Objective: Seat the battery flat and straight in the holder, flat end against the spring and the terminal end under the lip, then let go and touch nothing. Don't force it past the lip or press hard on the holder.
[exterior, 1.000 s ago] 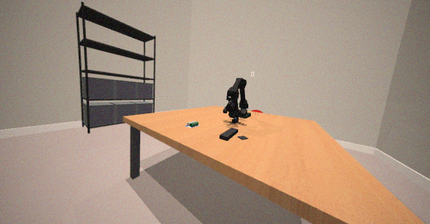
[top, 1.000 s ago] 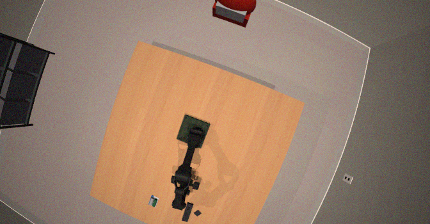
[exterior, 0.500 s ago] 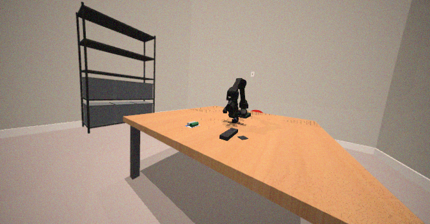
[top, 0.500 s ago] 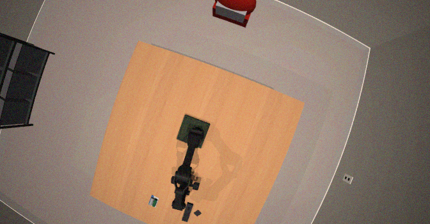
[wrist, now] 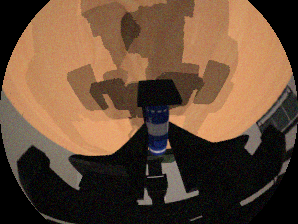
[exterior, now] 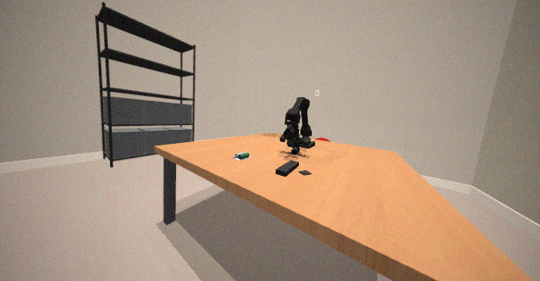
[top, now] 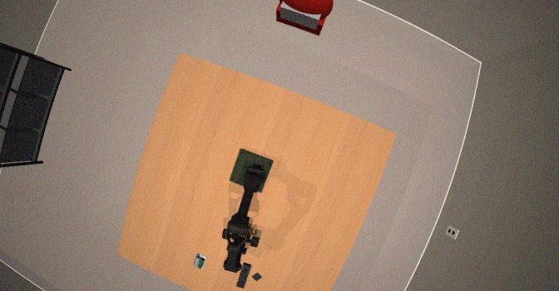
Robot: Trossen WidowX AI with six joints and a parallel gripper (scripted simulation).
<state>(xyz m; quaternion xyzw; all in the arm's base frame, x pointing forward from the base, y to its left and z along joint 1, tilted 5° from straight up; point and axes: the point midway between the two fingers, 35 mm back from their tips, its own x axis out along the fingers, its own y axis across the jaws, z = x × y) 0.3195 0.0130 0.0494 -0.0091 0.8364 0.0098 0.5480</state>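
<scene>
My gripper tip is 1 cm below the blue battery. From my gripper tip the other things lie so: long black block (31 cm ahead, 7 cm to the left, 1 cm below); then black square plate (30 cm ahead, 14 cm to the left, 2 cm below).
</scene>
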